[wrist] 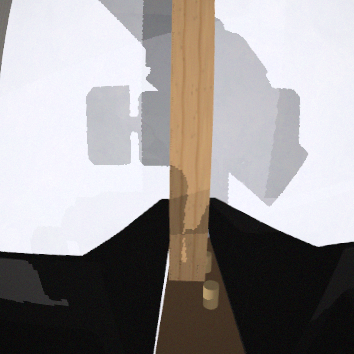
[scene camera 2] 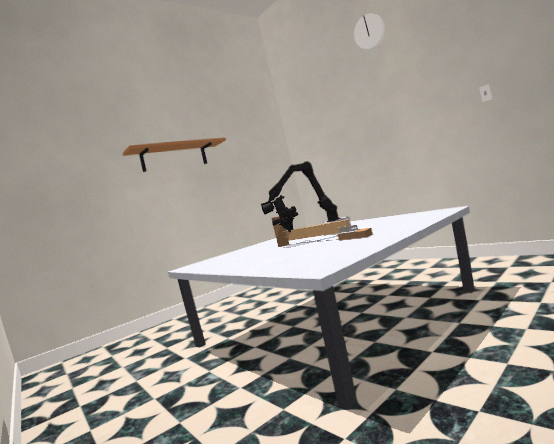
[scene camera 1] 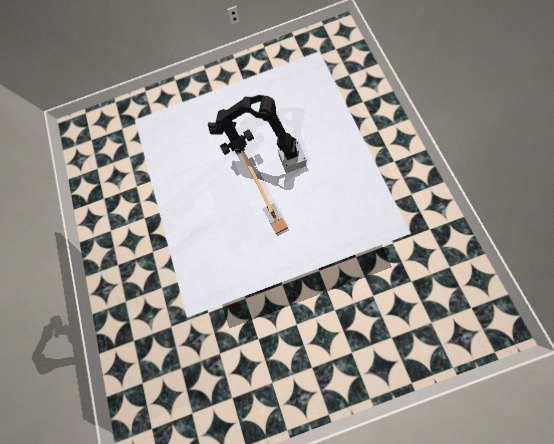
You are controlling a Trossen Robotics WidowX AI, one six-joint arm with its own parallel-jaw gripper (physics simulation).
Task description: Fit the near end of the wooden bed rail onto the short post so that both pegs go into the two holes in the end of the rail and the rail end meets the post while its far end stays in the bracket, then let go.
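Places are measured from the arm's base along level axes (x ahead, y left, z up), in centimetres.
Where they show: gripper, fingertip midpoint: [wrist: 187, 206] [scene camera 2: 291, 231] [scene camera 1: 242, 151]; arm's base, link origin: [scene camera 2: 333, 220] [scene camera 1: 290, 153].
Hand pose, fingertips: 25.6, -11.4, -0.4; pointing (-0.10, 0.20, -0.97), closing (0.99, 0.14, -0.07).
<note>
Things, the pixels of their top centre, and the offset from my fingertips, as dx, dy, dz. "pt": a spot on its surface instead. Level surfaces: height alone.
- wooden bed rail, top centre: [scene camera 2: 314, 224] [scene camera 1: 254, 176] -2.0, +18.3, +2.1
- short post, surface spot: [wrist: 187, 325] pt +0.7, -5.1, +2.2
- peg, surface spot: [wrist: 211, 295] pt +1.8, -4.1, +1.2
- bracket, surface spot: [scene camera 2: 348, 229] [scene camera 1: 270, 214] pt -3.4, +40.3, -2.8
- orange-brown block, top centre: [scene camera 2: 354, 230] [scene camera 1: 274, 217] -4.8, +42.6, -4.1
- white table, surface height: dz -7.6
The wooden bed rail [scene camera 1: 257, 181] [scene camera 2: 317, 230] [wrist: 192, 100] runs long and straight from my gripper. My gripper [scene camera 1: 241, 150] [scene camera 2: 289, 228] [wrist: 187, 206] is shut on the rail close to its near end. The short post [scene camera 2: 283, 237] [wrist: 187, 325] is dark brown in the wrist view, below and beyond the rail end. One peg [wrist: 211, 295] shows whole, just past the rail end and toward its right edge. Another peg [wrist: 208, 262] shows partly beside the rail's right side. The holes are hidden. The rail's far end is at the bracket [scene camera 1: 273, 213] [scene camera 2: 348, 229]; its exact seating is too small to tell.
An orange-brown block [scene camera 1: 279, 226] [scene camera 2: 356, 234] lies by the bracket on the white table [scene camera 1: 215, 270] [scene camera 2: 260, 265]. The arm's grey base [scene camera 1: 294, 163] stands right of the rail in scene camera 1. Arm shadows fall across the table top.
</note>
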